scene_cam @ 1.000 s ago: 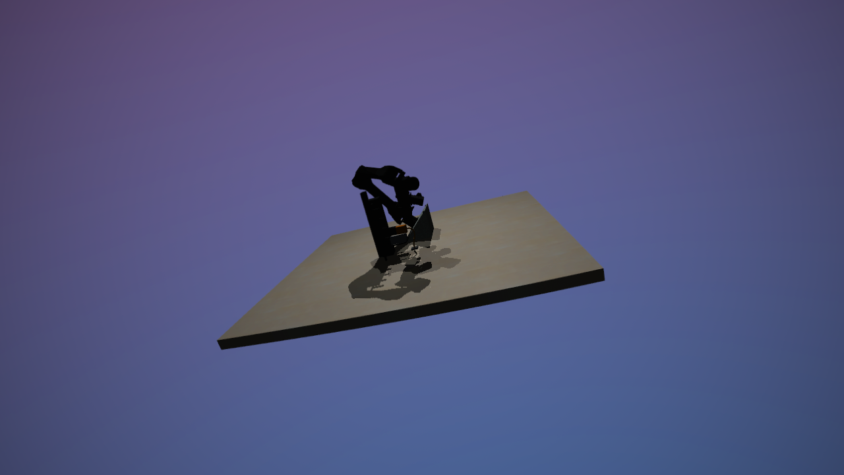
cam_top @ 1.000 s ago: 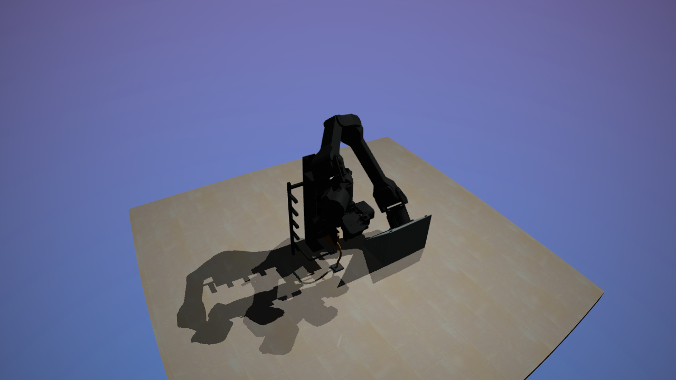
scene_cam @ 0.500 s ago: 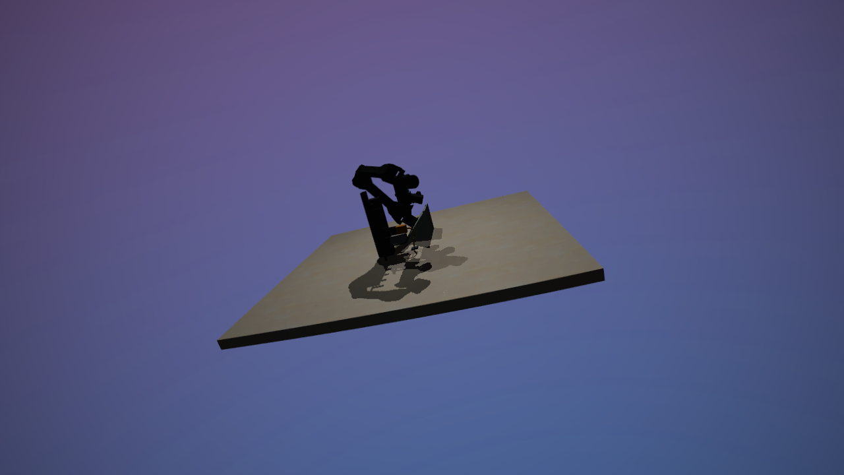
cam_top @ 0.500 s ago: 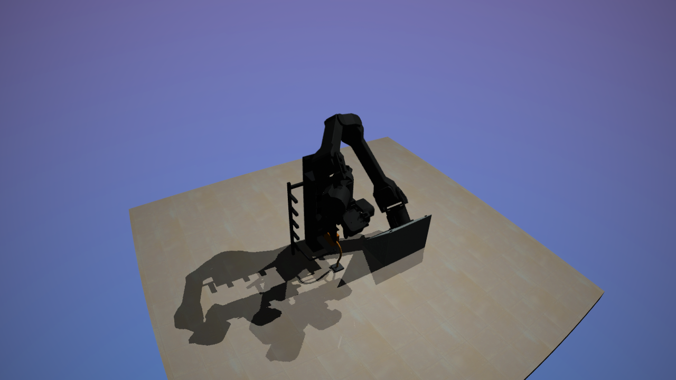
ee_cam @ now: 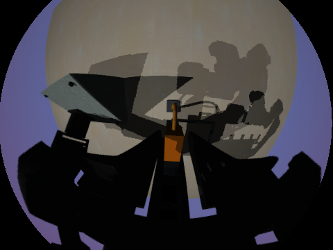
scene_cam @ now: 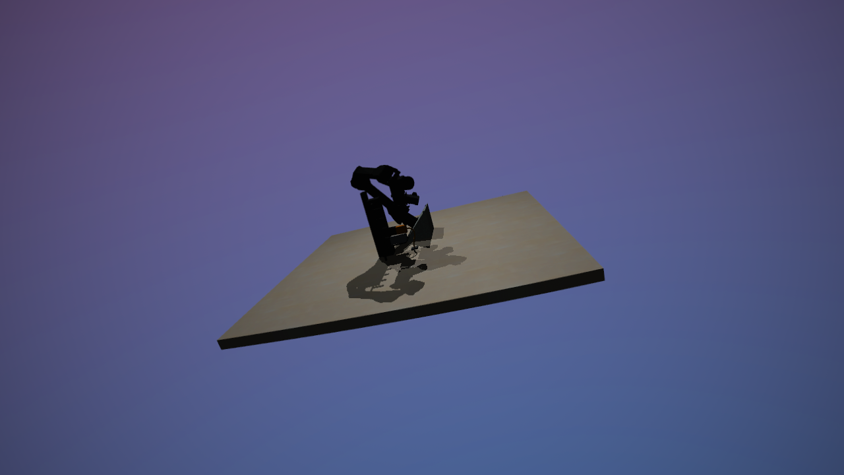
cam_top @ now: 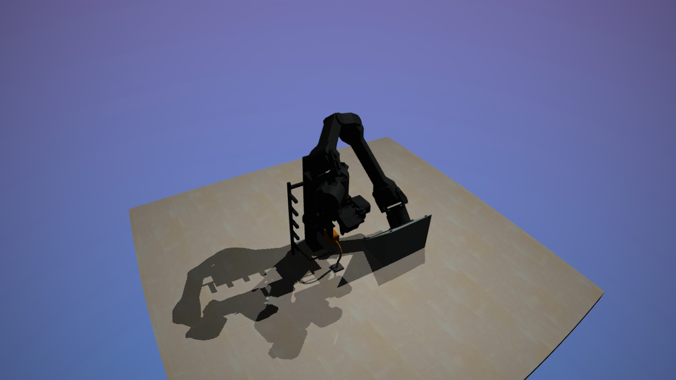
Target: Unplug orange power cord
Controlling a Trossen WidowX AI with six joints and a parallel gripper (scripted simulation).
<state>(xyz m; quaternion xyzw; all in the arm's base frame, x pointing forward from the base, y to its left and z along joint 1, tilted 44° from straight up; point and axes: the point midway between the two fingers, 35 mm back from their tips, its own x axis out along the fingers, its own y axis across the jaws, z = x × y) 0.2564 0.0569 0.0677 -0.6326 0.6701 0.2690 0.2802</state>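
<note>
Now: the orange plug 5 cm to the right of my gripper tip and 1 cm below it. Also, from my gripper tip: grey anchor block: 12 cm below, 1 cm to the left.
</note>
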